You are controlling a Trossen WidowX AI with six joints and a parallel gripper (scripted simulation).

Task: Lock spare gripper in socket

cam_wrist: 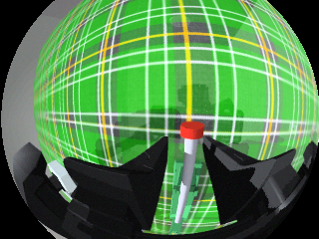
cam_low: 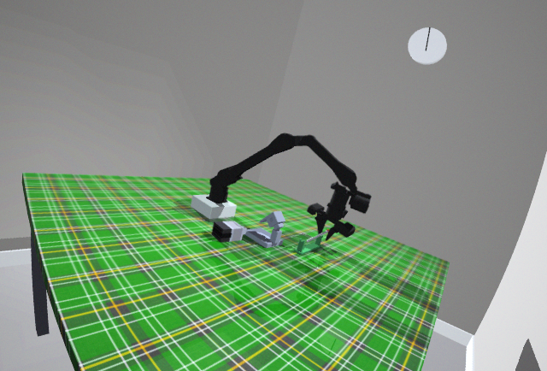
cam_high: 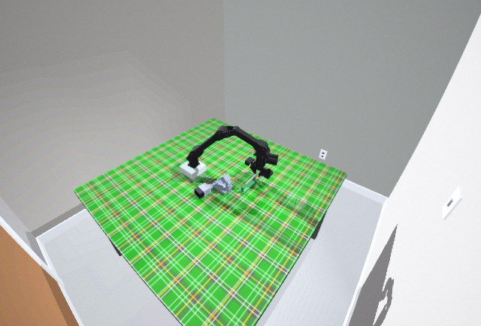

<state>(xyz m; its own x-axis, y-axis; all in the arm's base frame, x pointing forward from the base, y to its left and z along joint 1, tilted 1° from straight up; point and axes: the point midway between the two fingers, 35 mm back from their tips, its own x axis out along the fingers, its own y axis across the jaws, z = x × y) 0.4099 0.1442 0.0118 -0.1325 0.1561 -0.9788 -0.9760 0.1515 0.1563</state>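
Right now the green u-shaped cradle is 10 mm behind my gripper tip and 100 mm to the right of it. Also, from my gripper tip: light grey mount: 130 mm behind, 190 mm to the right, 30 mm above; spare gripper: 220 mm behind, 280 mm to the right.
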